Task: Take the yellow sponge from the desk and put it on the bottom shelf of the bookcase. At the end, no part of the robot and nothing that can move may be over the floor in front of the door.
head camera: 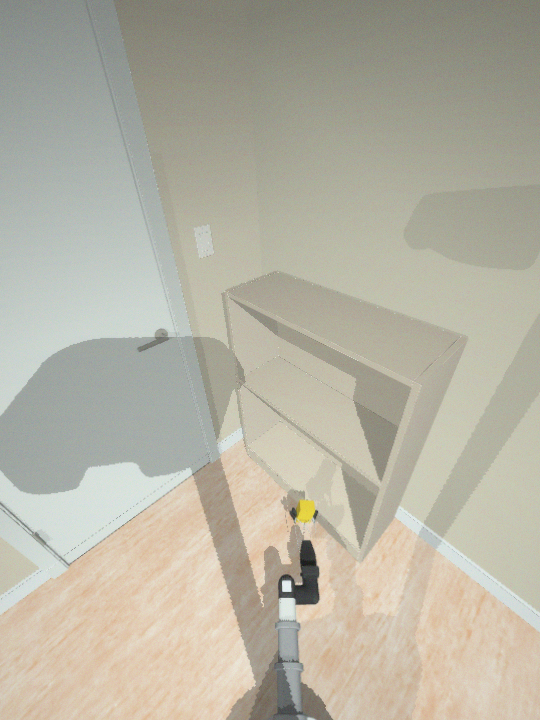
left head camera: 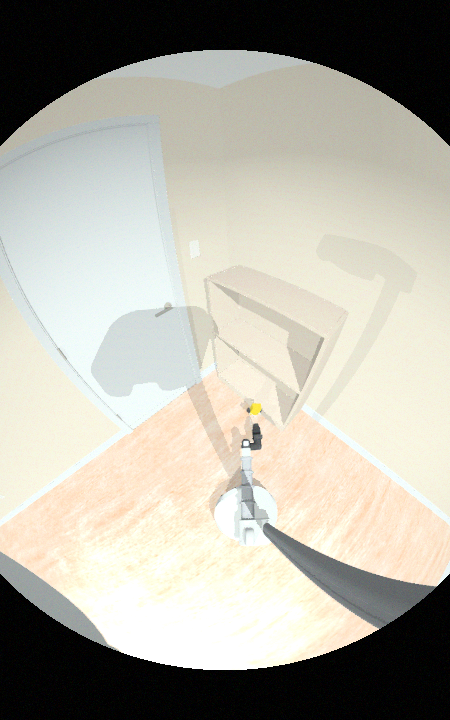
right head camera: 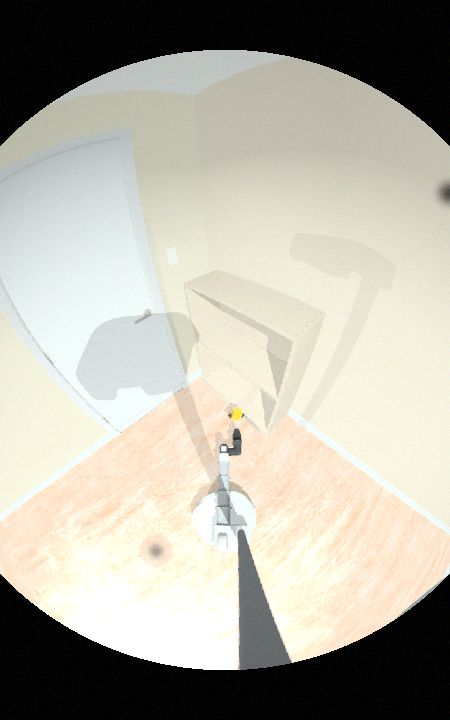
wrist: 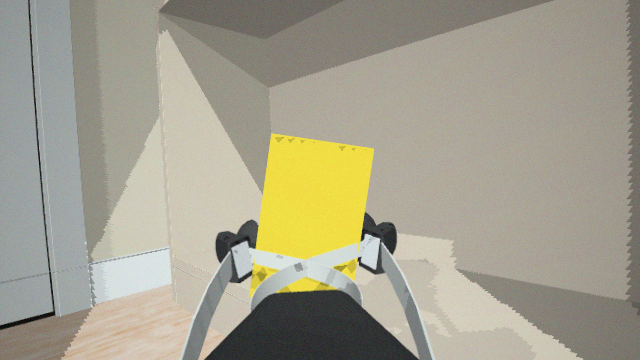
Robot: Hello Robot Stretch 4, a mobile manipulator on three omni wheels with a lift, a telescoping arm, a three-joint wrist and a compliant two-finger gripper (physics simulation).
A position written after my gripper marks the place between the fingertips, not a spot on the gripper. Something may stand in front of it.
Observation:
I see my gripper [wrist: 306,235], a yellow sponge [wrist: 315,192], a white door [head camera: 111,414] and a beige bookcase [wrist: 499,140].
The white door is seen too in the left head camera view [left head camera: 97,281], in the right head camera view [right head camera: 88,307] and in the wrist view [wrist: 52,277].

